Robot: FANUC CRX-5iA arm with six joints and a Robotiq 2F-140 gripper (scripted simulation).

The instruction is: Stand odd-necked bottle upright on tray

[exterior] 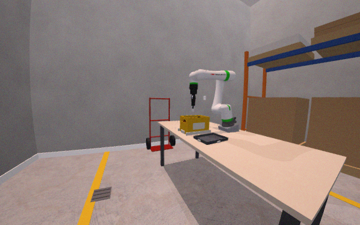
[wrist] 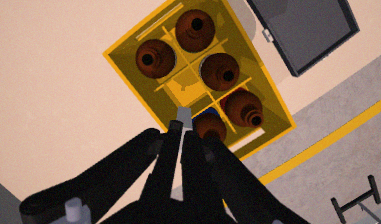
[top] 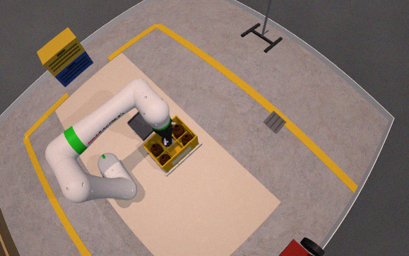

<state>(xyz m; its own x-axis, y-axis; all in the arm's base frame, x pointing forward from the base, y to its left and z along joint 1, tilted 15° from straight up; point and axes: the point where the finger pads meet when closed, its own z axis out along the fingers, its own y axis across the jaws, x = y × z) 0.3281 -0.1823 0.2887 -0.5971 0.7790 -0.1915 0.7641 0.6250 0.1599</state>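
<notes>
My gripper is now 1 cm short of the yellow crate, 4 cm to the right of it and 17 cm above it. Round my hand: dark tray: 5 cm ahead, 33 cm to the left, 24 cm below; brown bottle: 1 cm ahead, 8 cm to the left, 17 cm below.
</notes>
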